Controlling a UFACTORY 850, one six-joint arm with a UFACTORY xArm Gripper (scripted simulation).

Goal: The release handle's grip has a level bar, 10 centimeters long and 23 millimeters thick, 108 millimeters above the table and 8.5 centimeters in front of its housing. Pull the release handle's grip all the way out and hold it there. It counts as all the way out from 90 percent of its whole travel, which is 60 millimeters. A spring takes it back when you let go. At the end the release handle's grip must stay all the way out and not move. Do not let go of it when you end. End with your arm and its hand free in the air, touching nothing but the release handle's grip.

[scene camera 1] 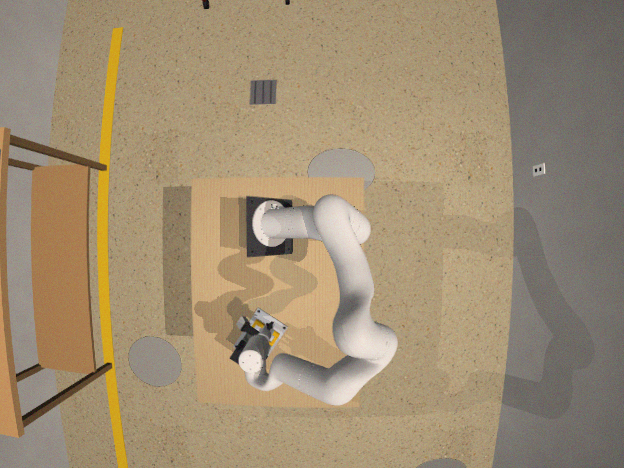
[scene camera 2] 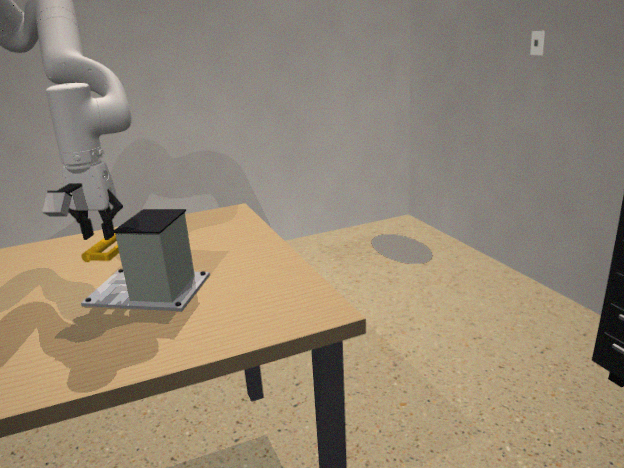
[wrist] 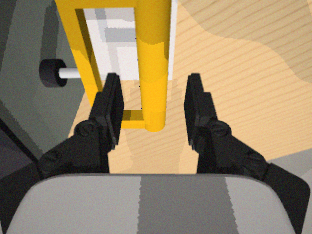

Labels:
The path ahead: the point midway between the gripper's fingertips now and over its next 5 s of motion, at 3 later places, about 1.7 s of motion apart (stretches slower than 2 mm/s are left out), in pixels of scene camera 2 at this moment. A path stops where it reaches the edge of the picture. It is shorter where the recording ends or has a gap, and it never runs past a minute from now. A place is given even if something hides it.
My gripper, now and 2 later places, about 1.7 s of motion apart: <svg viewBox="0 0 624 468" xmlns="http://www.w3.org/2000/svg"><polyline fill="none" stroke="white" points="99,237 103,251 86,254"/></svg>

